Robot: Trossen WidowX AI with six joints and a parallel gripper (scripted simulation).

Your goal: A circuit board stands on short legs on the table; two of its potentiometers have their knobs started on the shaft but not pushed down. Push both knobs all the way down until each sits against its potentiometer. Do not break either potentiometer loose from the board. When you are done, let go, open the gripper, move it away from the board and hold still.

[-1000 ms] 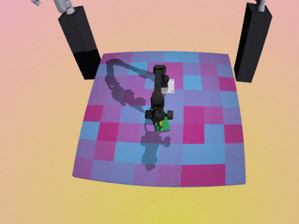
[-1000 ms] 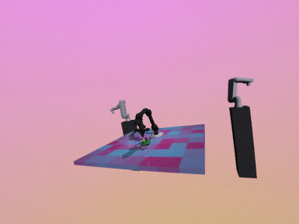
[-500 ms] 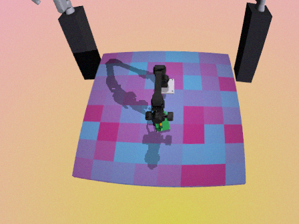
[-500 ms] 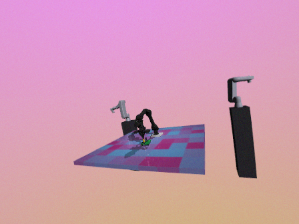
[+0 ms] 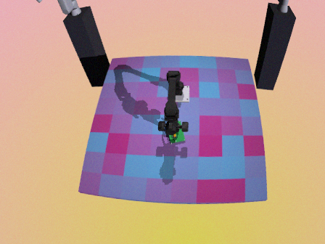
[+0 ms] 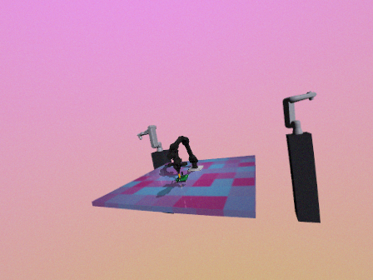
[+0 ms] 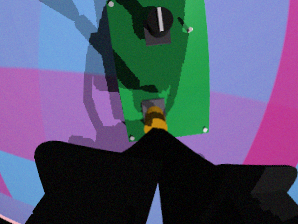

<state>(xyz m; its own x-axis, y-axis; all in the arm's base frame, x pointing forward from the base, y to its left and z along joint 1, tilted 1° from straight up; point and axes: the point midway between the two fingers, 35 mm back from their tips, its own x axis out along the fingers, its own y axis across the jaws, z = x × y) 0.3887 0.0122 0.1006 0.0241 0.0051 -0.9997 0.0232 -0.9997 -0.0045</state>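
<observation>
My gripper tip is now 20 mm above the orange knob. From my gripper tip the other things lie so: black knob (80 mm behind, 10 mm to the right, 20 mm below).
</observation>
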